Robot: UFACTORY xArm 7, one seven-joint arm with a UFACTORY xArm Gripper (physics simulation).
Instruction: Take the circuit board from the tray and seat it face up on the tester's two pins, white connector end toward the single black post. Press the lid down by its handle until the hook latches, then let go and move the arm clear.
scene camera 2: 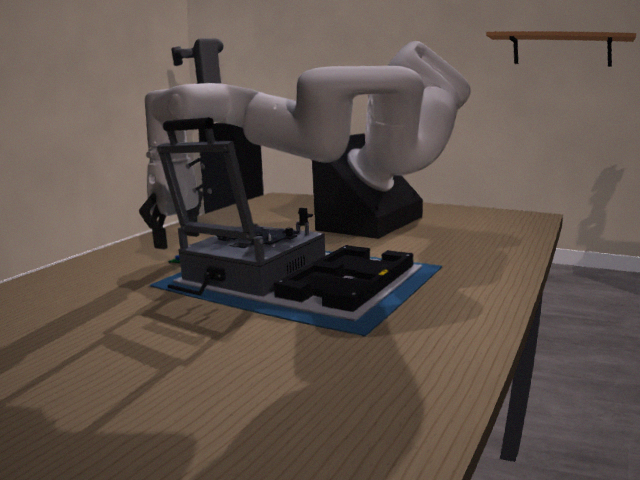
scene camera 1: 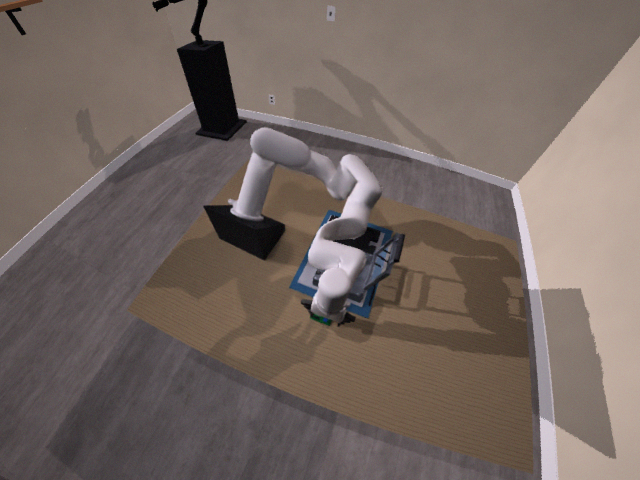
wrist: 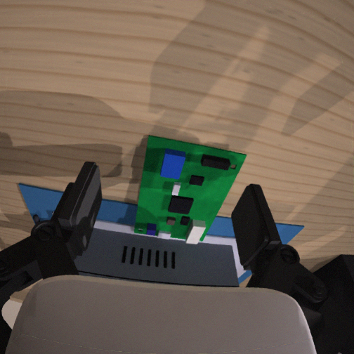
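Seen in the pictures: gripper, between the fingertips: [scene camera 2: 177, 242] [scene camera 1: 326, 317]; arm's base, origin of its link: [scene camera 2: 369, 171] [scene camera 1: 247, 215].
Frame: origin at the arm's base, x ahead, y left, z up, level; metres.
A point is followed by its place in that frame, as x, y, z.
The green circuit board [scene camera 1: 320, 320] {0.375, -0.247, -0.122} [scene camera 2: 175, 261] {0.408, -0.236, -0.120} [wrist: 157, 200] lies face up beside the tester, partly over the blue mat's edge. Its white connector end faces the tester in the wrist view. My gripper [scene camera 1: 326, 314] {0.391, -0.242, -0.086} [scene camera 2: 176, 232] {0.391, -0.242, -0.086} [wrist: 171, 190] is open and empty above the board, with its fingers spread to either side. The grey tester [scene camera 2: 222, 268] {0.497, -0.045, -0.084} [wrist: 200, 260] has its lid [scene camera 2: 240, 191] {0.517, 0.017, 0.044} raised, with the black handle [scene camera 2: 188, 124] {0.543, -0.049, 0.145} on top. The black tray [scene camera 2: 338, 299] {0.503, 0.157, -0.103} holds no board that I can see. The tester's pins are not clear here.
The tester and tray stand on a blue mat [scene camera 1: 299, 285] {0.263, -0.148, -0.122} [scene camera 2: 403, 299] {0.428, 0.226, -0.122} [wrist: 40, 200] on the wooden table [scene camera 1: 413, 382] {0.719, -0.351, -0.123} [scene camera 2: 258, 387] {0.717, 0.166, -0.123} [wrist: 60, 65]. The arm's black base [scene camera 1: 245, 235] {0.042, -0.088, 0.007} [scene camera 2: 346, 206] {0.110, -0.010, -0.062} stands behind the tray. A black lever [scene camera 2: 206, 281] {0.523, -0.059, -0.098} sticks out from the tester's side.
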